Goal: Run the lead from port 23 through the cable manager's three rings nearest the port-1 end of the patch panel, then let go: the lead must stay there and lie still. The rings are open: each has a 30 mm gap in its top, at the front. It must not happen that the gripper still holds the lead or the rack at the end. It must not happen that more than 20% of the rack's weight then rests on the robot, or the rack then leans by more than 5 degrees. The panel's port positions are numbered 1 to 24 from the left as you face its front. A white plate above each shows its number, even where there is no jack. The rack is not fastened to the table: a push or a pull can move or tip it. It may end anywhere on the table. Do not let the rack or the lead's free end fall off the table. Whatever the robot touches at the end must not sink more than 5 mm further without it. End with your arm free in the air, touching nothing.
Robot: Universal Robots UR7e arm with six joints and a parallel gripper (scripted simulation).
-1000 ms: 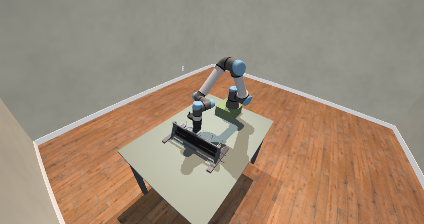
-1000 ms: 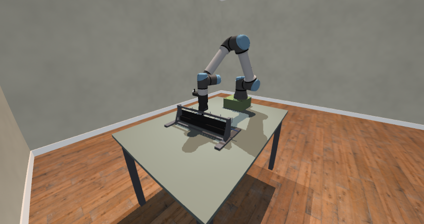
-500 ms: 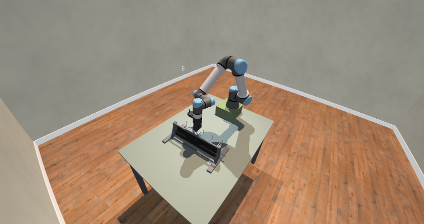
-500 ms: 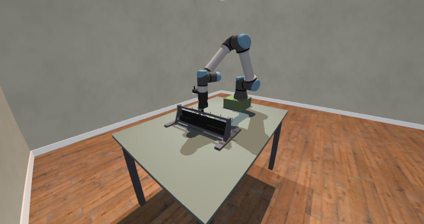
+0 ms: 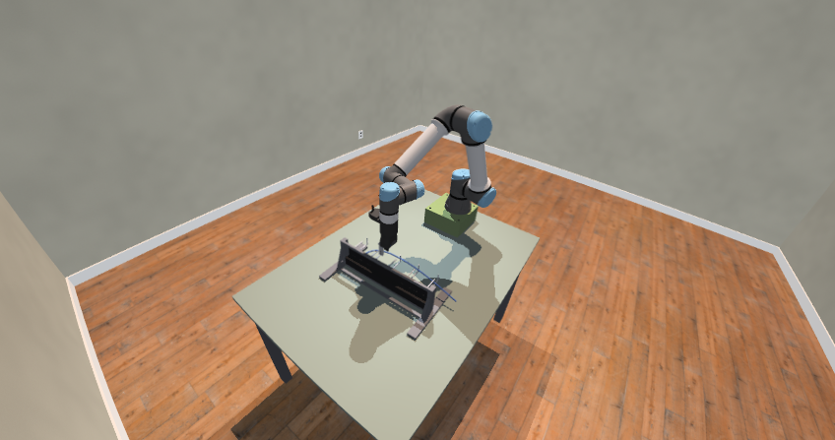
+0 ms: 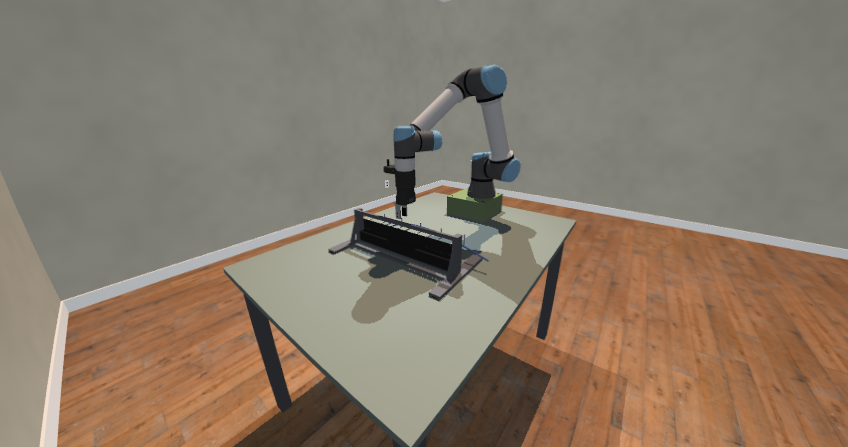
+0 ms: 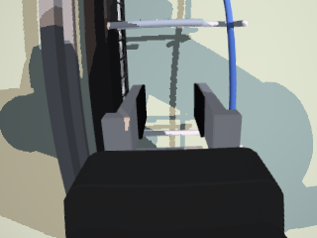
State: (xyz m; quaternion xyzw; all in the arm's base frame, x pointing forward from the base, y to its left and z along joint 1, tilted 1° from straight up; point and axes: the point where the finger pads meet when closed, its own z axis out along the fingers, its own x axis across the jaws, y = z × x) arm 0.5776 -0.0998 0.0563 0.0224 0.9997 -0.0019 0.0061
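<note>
My gripper is now 80 mm above the rack, 60 mm short of it and 50 mm to the right of it.
</note>
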